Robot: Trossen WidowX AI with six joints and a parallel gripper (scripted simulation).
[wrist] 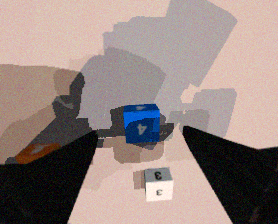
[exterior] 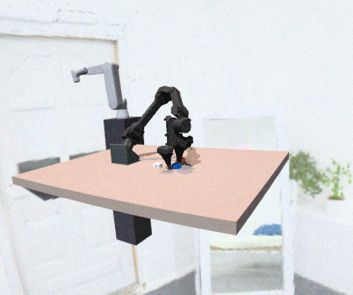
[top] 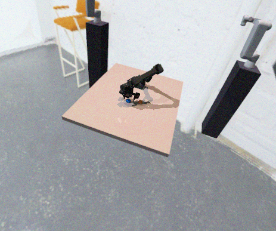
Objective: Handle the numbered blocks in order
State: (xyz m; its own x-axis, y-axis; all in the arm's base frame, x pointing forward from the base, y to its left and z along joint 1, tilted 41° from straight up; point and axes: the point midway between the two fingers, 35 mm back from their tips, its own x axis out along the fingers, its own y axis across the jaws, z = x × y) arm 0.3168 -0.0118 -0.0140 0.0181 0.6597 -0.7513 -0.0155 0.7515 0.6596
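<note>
The blue block lies 1 cm ahead of my gripper tip. The rest, counted from my gripper tip: orange block: 11 cm to the left, 3 cm behind; then white block: 8 cm behind, 2 cm to the right.
</note>
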